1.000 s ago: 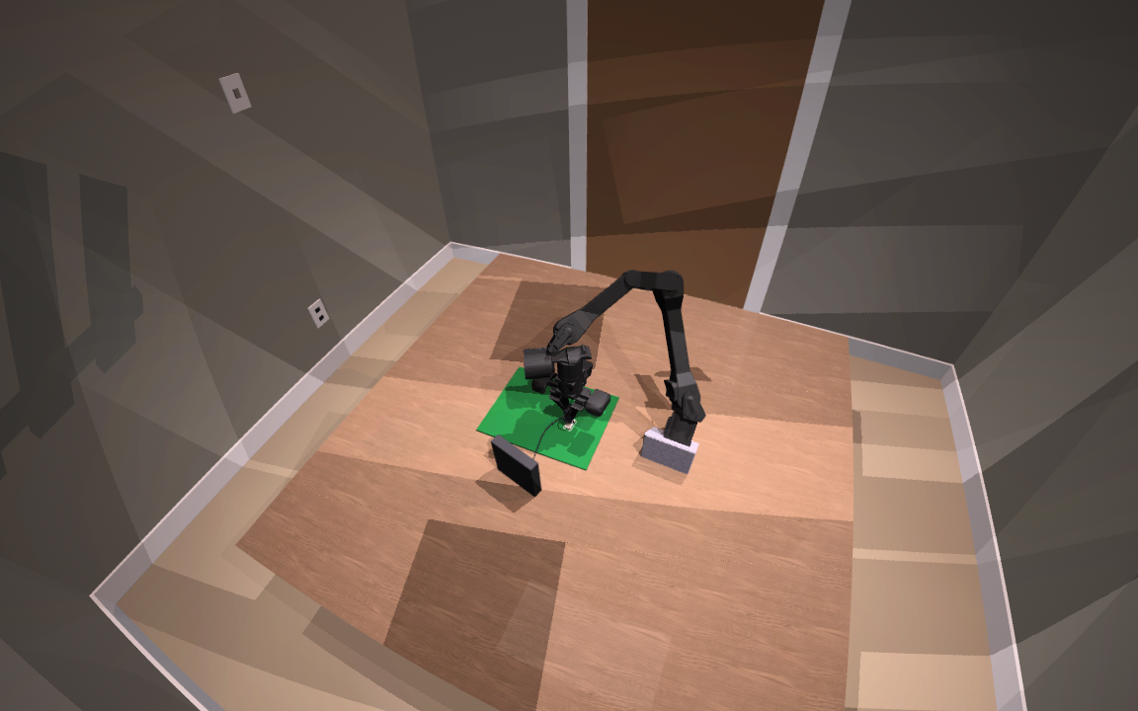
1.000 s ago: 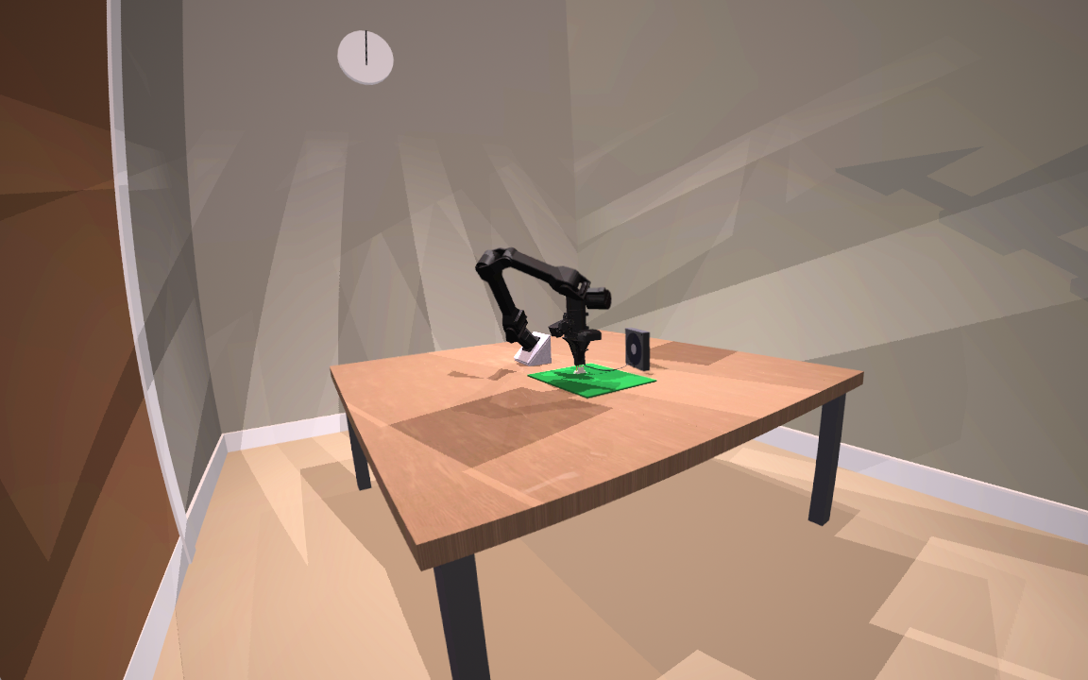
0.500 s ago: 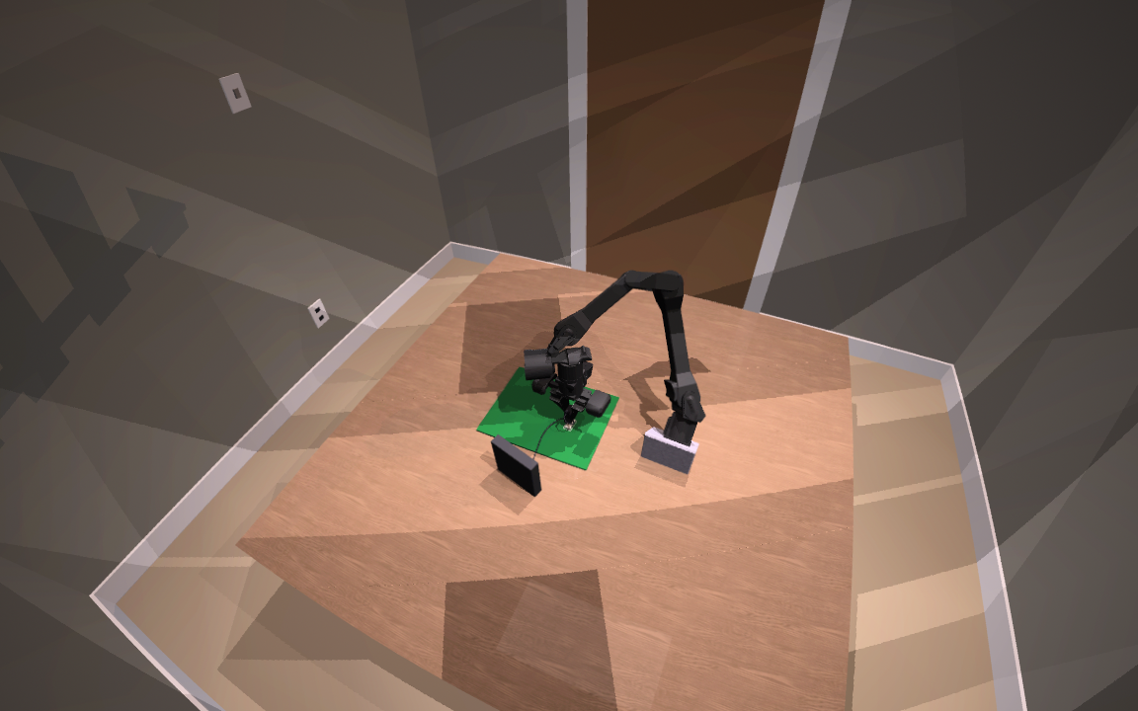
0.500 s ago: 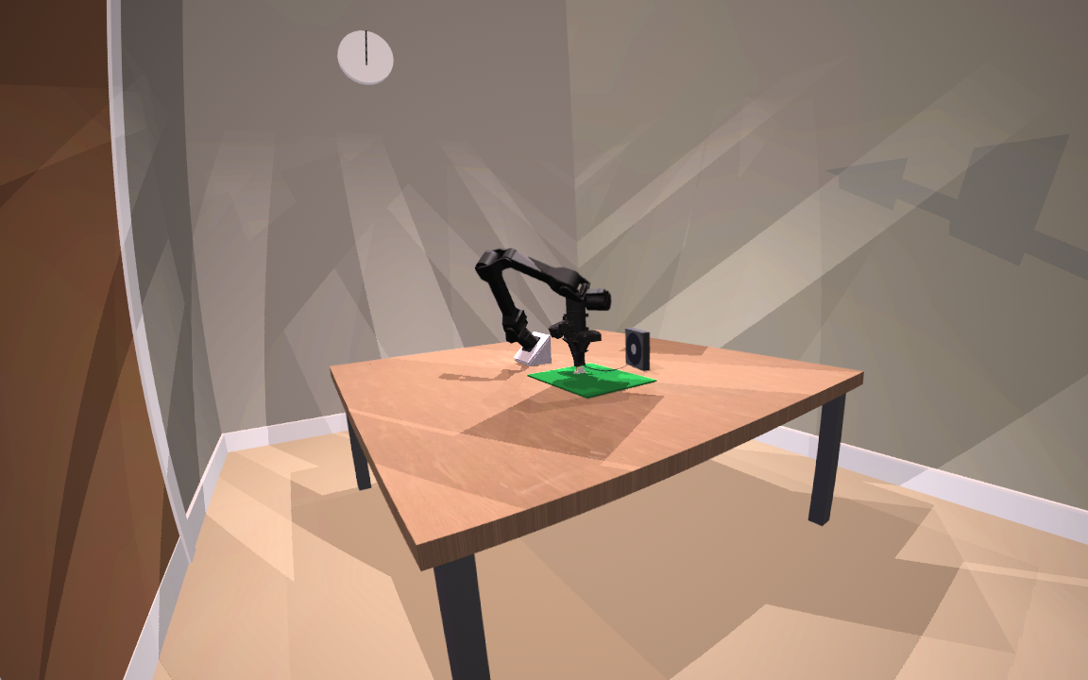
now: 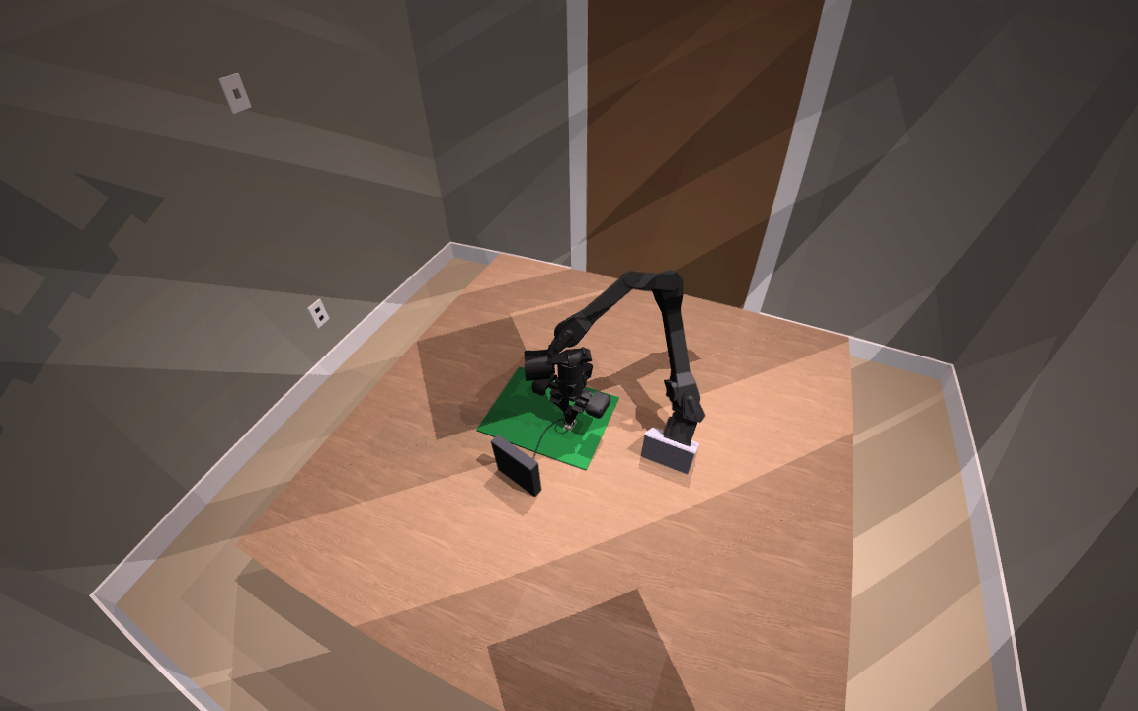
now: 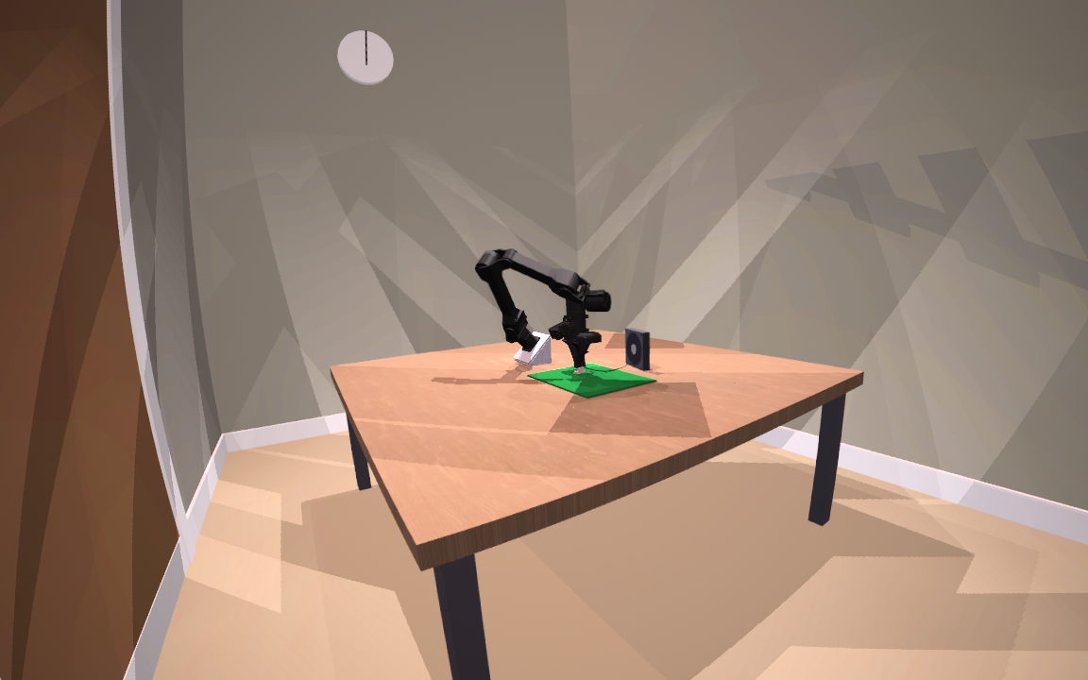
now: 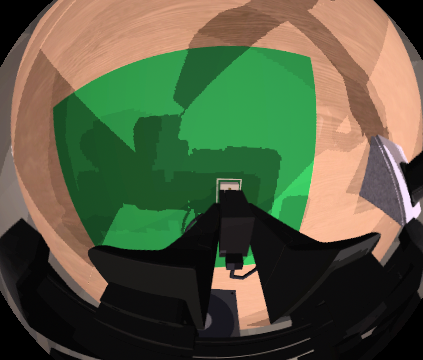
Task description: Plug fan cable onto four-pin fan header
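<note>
The green board lies 7 cm ahead of my gripper tip and 5 cm below it. Also, from my gripper tip: black fan (19 cm to the left, 4 cm ahead, 2 cm above); black plug (1 cm to the left, 1 cm above).
</note>
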